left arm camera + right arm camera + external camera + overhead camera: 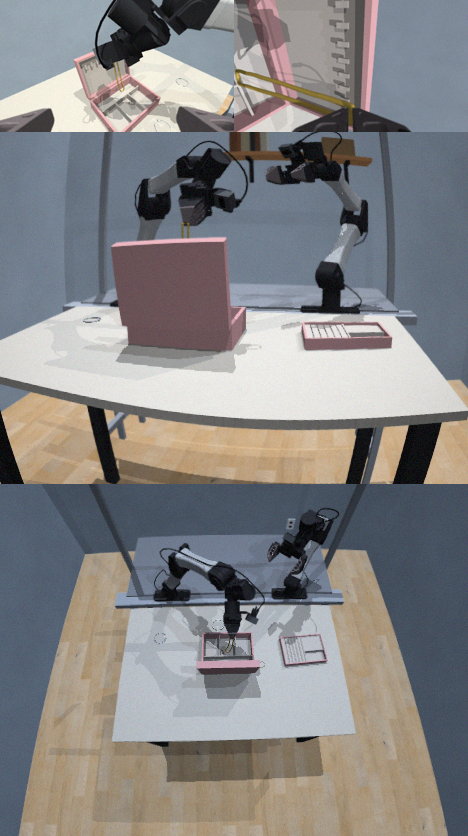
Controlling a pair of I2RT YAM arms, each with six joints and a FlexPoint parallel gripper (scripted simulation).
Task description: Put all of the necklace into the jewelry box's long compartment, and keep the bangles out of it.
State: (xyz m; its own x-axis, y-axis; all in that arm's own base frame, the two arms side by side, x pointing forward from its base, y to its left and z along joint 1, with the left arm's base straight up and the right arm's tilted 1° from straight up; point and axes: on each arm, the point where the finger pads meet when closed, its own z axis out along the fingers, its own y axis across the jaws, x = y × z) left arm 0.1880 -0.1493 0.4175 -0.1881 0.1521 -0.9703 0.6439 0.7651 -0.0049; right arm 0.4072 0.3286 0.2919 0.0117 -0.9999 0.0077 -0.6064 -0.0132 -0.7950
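Note:
Right now my right hand is 2 cm past the pink jewelry box, 2 cm to the left of it and 16 cm above it. From my right hand the other things lie so: silver bangle 15 cm behind, 36 cm to the right, 27 cm below; pink-rimmed tray 6 cm behind, 36 cm to the left, 27 cm below; rail 41 cm behind, 1 cm to the left, 30 cm below.

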